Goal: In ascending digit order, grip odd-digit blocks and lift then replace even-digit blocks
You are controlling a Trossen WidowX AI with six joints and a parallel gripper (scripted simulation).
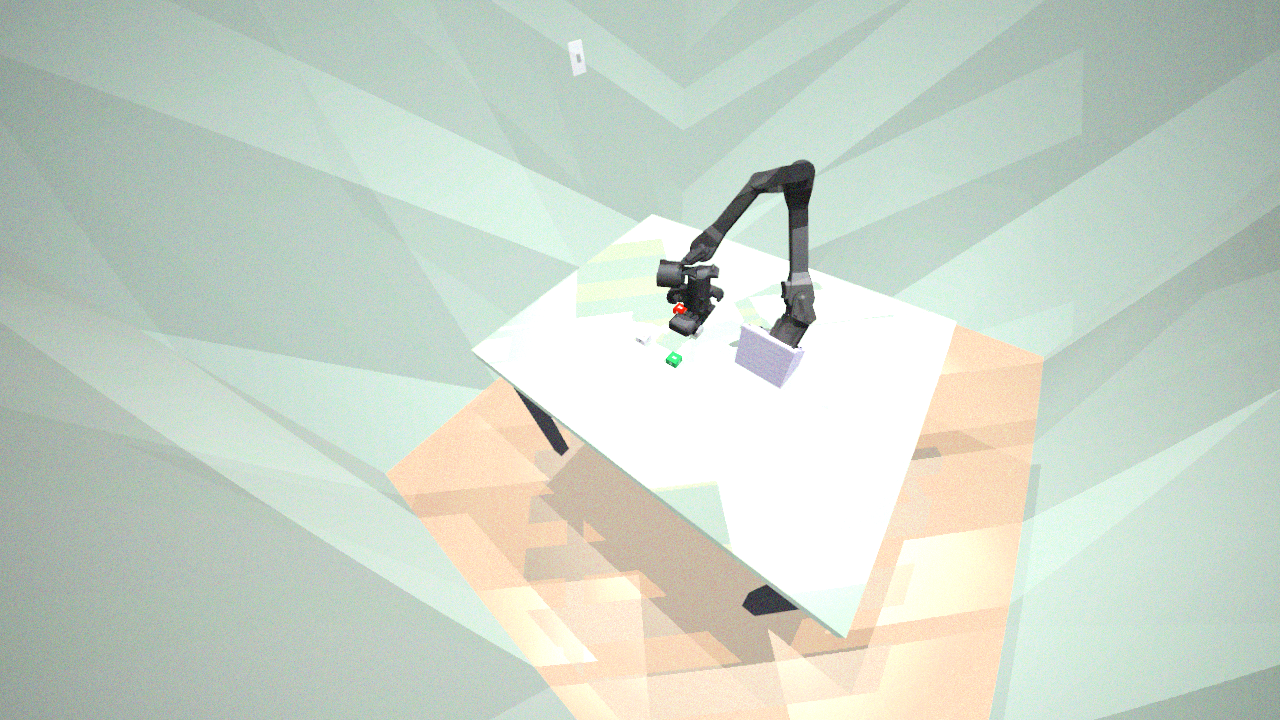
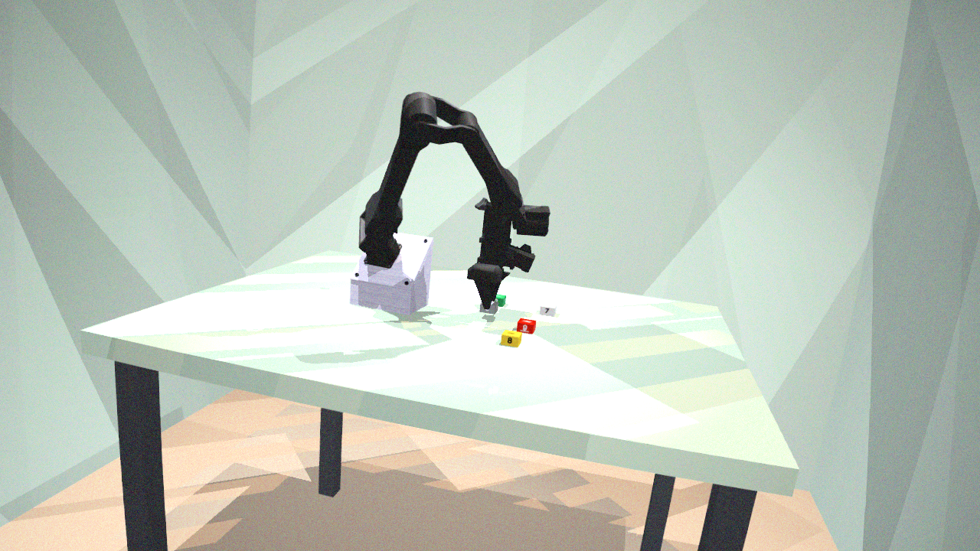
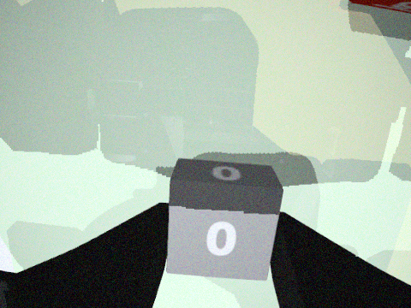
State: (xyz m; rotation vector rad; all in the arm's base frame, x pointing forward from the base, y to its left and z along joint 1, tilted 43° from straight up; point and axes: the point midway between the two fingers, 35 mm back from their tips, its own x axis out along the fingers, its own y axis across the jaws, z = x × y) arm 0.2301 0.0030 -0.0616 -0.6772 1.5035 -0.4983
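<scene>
The green block is 20 mm behind my gripper tip, 110 mm to the left of it and 10 mm below it. The rest, counted from my gripper tip: red block: 100 mm ahead, 40 mm to the right, 10 mm below; then white block marked 7: 100 mm ahead, 110 mm to the left, 10 mm below; then grey block marked 0: right at my gripper tip.
</scene>
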